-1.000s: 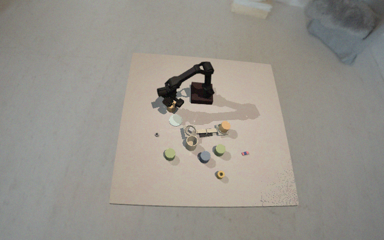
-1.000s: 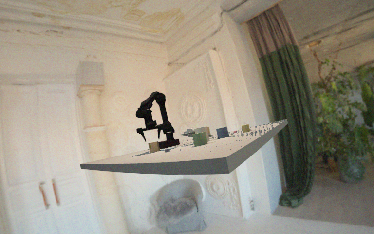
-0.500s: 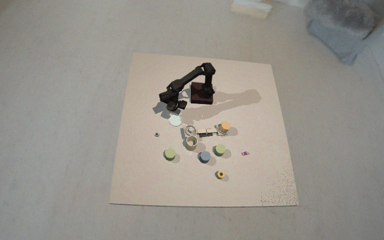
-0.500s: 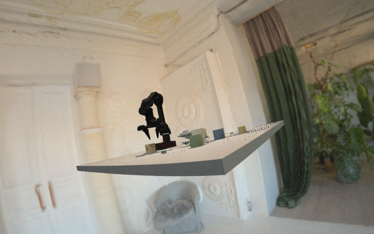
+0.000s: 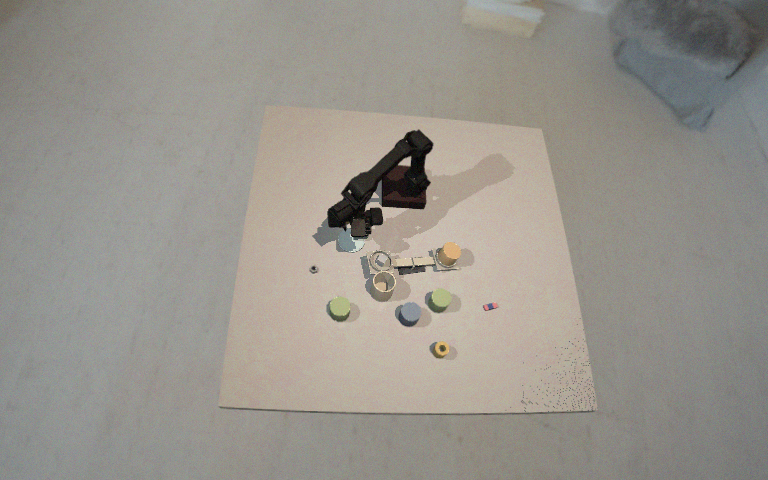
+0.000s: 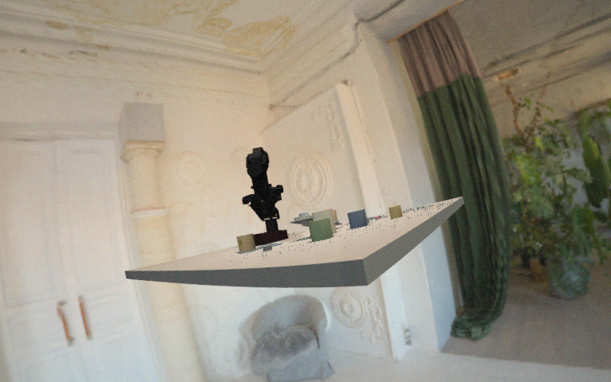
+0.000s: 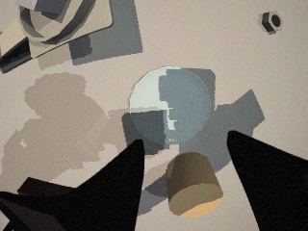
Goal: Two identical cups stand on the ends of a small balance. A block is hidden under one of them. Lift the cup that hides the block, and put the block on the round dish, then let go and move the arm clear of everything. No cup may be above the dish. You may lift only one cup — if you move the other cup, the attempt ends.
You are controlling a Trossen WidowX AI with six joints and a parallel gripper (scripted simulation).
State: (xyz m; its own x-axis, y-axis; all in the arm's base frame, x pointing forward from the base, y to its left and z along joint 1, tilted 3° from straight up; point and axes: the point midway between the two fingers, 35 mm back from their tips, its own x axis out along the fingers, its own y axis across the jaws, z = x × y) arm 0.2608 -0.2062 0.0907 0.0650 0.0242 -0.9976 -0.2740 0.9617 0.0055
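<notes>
My gripper tip is now 10 mm past the pale round dish and 100 mm above it. Also, from my gripper tip: blue-grey cylinder (250 mm ahead, 230 mm to the left, 70 mm below); beige cup (170 mm ahead, 140 mm to the left, 60 mm below); dark nut (130 mm ahead, 120 mm to the right, 100 mm below).
</notes>
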